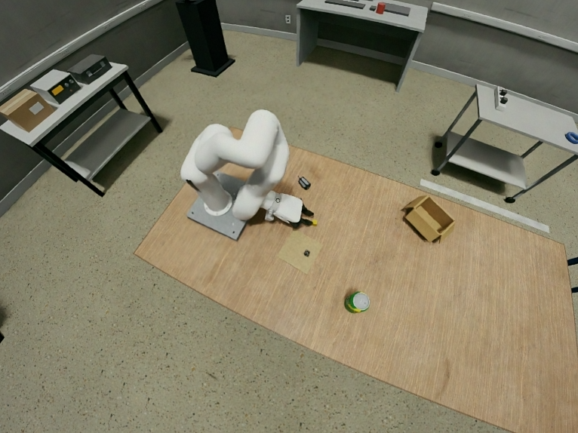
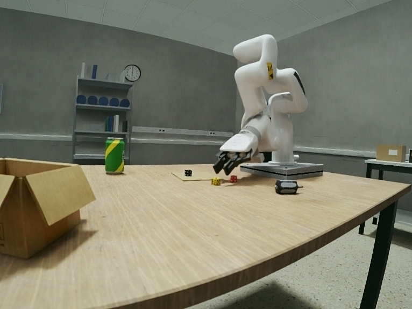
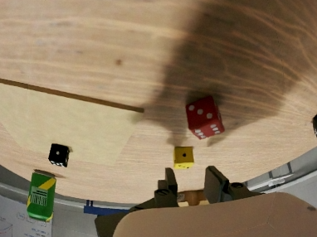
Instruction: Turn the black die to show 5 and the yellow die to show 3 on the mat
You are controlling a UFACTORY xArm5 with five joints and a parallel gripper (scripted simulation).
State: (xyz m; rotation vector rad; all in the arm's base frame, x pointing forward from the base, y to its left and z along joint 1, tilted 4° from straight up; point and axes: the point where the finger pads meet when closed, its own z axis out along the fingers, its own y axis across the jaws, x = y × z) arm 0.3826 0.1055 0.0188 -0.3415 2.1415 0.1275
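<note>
My gripper is now 4 cm above the yellow die, 3 cm short of it and 1 cm to the right of it. From my hand the other things lie so: black die: 13 cm to the right, 6 cm ahead, 4 cm below; then tan mat: 13 cm to the right, 5 cm below, 3 cm ahead; then red die: 5 cm behind, 4 cm below, 1 cm to the right.
</note>
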